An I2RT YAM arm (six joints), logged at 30 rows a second.
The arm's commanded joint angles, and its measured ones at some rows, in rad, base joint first. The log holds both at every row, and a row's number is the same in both.
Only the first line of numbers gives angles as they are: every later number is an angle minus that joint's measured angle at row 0.
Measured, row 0: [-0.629 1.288 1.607 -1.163 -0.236 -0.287]
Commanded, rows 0 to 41: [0.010 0.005 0.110 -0.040 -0.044 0.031]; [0.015 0.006 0.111 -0.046 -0.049 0.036]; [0.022 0.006 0.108 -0.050 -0.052 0.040]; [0.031 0.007 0.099 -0.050 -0.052 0.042]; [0.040 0.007 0.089 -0.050 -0.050 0.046]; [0.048 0.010 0.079 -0.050 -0.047 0.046]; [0.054 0.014 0.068 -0.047 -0.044 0.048]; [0.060 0.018 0.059 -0.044 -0.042 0.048]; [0.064 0.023 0.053 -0.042 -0.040 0.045]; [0.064 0.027 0.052 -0.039 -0.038 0.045]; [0.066 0.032 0.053 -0.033 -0.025 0.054]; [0.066 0.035 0.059 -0.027 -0.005 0.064]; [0.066 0.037 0.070 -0.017 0.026 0.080]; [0.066 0.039 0.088 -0.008 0.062 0.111]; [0.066 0.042 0.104 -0.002 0.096 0.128]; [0.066 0.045 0.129 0.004 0.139 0.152]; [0.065 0.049 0.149 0.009 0.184 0.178]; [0.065 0.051 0.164 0.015 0.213 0.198]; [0.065 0.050 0.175 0.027 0.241 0.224]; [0.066 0.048 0.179 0.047 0.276 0.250]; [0.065 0.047 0.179 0.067 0.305 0.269]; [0.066 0.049 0.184 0.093 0.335 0.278]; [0.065 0.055 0.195 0.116 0.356 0.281]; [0.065 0.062 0.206 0.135 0.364 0.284]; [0.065 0.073 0.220 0.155 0.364 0.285]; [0.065 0.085 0.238 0.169 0.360 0.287]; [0.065 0.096 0.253 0.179 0.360 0.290]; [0.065 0.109 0.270 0.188 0.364 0.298]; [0.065 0.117 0.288 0.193 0.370 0.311]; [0.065 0.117 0.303 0.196 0.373 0.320]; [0.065 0.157 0.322 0.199 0.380 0.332]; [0.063 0.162 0.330 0.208 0.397 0.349]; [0.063 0.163 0.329 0.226 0.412 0.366]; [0.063 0.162 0.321 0.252 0.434 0.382]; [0.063 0.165 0.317 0.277 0.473 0.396]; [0.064 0.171 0.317 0.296 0.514 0.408]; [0.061 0.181 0.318 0.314 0.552 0.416]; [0.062 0.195 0.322 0.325 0.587 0.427]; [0.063 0.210 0.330 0.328 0.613 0.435]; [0.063 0.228 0.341 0.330 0.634 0.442]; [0.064 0.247 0.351 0.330 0.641 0.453]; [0.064 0.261 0.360 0.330 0.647 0.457]
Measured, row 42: [0.062 0.232 0.257 0.270 0.548 0.385]
